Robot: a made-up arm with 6 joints.
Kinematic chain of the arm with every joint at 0, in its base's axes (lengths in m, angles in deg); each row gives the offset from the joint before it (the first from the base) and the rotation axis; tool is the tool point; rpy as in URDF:
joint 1: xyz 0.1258 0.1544 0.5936 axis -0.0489 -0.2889 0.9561
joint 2: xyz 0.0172 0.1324 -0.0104 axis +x
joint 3: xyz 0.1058 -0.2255 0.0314 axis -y
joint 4: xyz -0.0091 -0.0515 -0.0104 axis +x
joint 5: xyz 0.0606 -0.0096 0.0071 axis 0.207 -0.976 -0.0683
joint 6: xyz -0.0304 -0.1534 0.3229 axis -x
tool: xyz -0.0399 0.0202 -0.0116 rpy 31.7 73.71 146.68
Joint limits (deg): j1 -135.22..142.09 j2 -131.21..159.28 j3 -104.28..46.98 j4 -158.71..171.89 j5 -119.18..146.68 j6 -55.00..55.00
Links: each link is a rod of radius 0.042 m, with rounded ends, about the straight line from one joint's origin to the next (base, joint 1, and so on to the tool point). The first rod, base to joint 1, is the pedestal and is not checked.
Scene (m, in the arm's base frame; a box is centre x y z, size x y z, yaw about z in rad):
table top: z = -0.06
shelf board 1: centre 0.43 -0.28 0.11 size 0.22 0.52 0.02 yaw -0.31
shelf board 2: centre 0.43 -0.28 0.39 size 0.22 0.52 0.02 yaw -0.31
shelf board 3: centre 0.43 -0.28 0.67 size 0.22 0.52 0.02 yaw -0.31
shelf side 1: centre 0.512 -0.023 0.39 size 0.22 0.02 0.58 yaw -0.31
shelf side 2: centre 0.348 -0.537 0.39 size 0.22 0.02 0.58 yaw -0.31
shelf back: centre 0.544 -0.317 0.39 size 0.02 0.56 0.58 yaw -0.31
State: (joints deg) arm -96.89 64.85 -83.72 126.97 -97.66 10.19
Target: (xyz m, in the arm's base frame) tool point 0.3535 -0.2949 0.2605
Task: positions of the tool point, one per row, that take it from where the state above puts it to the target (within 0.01 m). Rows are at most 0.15 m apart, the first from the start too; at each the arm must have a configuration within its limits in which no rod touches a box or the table.
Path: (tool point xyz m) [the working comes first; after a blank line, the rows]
Joints at the target: -127.46 121.80 -62.25 129.42 -113.43 7.06
Straight joint move there: touches shelf board 1, shelf side 1.

1: 0.3218 0.1010 0.0556
2: 0.2580 -0.0015 0.0411
3: 0.2160 -0.0941 0.0584
4: 0.1431 -0.1657 0.0844
5: 0.0482 -0.2056 0.1151
6: 0.1570 -0.2493 0.1390
7: 0.2607 -0.2802 0.1889
8: 0.3535 -0.2949 0.2605

